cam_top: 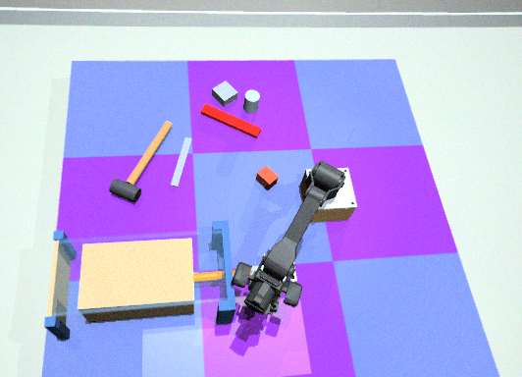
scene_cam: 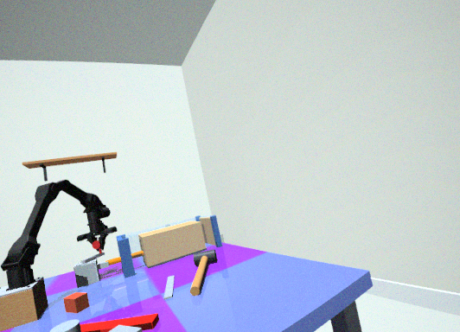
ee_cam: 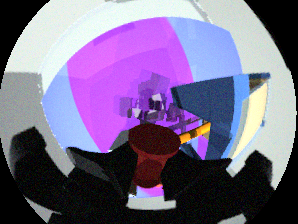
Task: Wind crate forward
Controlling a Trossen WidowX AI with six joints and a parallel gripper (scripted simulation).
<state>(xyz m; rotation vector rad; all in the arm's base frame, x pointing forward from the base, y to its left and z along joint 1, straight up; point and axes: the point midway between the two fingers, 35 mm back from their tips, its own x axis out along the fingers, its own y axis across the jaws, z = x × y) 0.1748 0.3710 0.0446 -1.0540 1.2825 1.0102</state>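
Right now my gripper tip is 60 mm past the winch, 100 mm to the left of it and 80 mm above it. Also, from my gripper tip: winch handle: 20 mm behind, 40 mm to the right, 10 mm below; grey strip: 310 mm ahead, 460 mm to the right, 110 mm below; red knob: 20 mm above.
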